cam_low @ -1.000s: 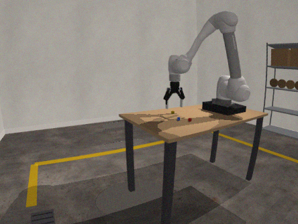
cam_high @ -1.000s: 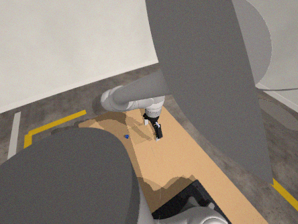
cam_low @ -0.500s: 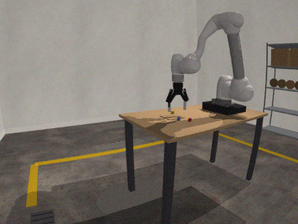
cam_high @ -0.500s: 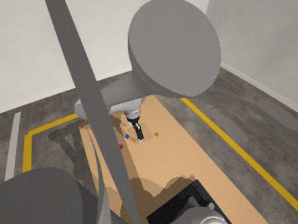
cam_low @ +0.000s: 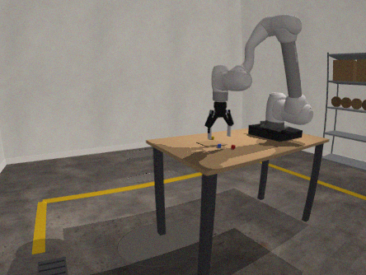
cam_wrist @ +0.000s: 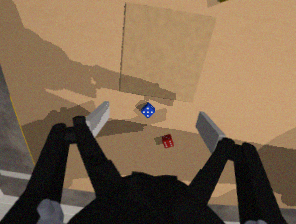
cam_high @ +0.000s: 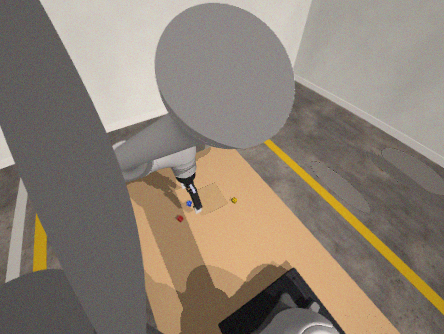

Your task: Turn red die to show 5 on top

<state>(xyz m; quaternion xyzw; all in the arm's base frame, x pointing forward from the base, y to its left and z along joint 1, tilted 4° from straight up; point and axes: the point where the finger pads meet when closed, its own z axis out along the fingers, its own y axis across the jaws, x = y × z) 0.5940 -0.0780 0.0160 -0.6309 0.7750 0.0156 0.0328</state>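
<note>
My gripper is now 50 mm above the blue die, 10 mm to the right of it and 10 mm short of it. The rest, counted from my hand: red die (90 mm to the left, 50 mm below, 20 mm behind); tan mat (80 mm to the right, 60 mm below, 20 mm behind); yellow die (160 mm to the right, 120 mm behind, 50 mm below).
</note>
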